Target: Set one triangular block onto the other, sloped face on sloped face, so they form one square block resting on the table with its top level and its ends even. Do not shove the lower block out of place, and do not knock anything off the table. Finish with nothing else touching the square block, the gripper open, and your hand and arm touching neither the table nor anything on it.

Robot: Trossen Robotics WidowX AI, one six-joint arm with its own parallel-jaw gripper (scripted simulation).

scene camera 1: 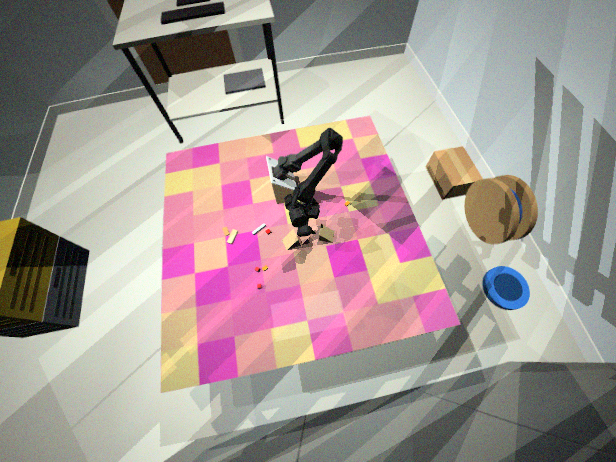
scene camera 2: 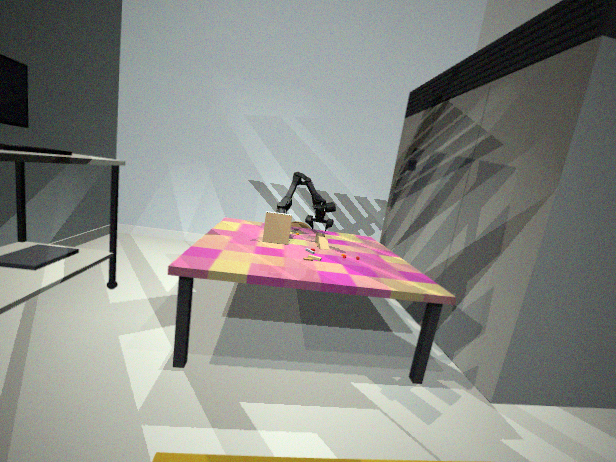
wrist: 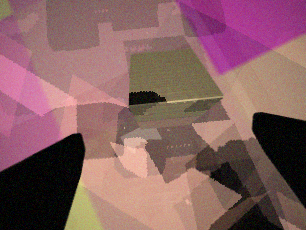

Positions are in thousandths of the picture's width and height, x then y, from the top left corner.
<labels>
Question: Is my gripper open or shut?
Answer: Open.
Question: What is my gripper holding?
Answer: Nothing.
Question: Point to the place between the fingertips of my gripper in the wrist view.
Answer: At 551, 572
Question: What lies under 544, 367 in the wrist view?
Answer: A triangular block.
</labels>
